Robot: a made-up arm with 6 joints.
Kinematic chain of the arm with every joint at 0, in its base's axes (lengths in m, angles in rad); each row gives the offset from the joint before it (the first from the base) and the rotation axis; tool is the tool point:
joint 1: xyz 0 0 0.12 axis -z
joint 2: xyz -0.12 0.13 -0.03 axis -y
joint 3: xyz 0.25 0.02 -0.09 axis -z
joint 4: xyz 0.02 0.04 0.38 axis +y
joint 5: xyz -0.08 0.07 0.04 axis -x
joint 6: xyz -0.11 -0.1 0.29 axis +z
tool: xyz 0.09 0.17 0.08
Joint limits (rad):
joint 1: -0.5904..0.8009
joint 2: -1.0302..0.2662
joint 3: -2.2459..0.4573
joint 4: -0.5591..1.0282
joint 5: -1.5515..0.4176
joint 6: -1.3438..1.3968
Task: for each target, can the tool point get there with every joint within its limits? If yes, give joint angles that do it. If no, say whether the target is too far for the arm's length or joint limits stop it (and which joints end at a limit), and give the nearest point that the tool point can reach.
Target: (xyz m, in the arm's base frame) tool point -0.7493 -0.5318 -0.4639
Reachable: no: joint limits stop it (at a limit: joint 1, joint 2, joint 4, joint 5, joint 6) | nearest point -0.0414 -0.3050 -0.1082 | short by 0.824 m
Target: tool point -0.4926 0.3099 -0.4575
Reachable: no: joint limits stop it (at a limit: joint 1, joint 2, joint 3, joint 5, joint 6) | nearest point 0.0236 0.4376 -0.1771 | short by 0.601 m
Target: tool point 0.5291 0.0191 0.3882
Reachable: yes | joints 0.0533 -0.5236 -1.6349 -0.1329 -0.9577 -0.0414
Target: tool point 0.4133 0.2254 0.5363
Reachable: yes | joints 0.5834 -0.8446 0.1040 -0.4059 0.1125 0.8999
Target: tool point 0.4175 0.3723 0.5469
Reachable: yes | joints -0.4242 -0.3919 -1.8448 0.6000 -1.0758 0.8503
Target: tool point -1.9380 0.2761 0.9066
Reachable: no: too far | nearest point -0.5869 0.1844 0.5776 | short by 1.394 m
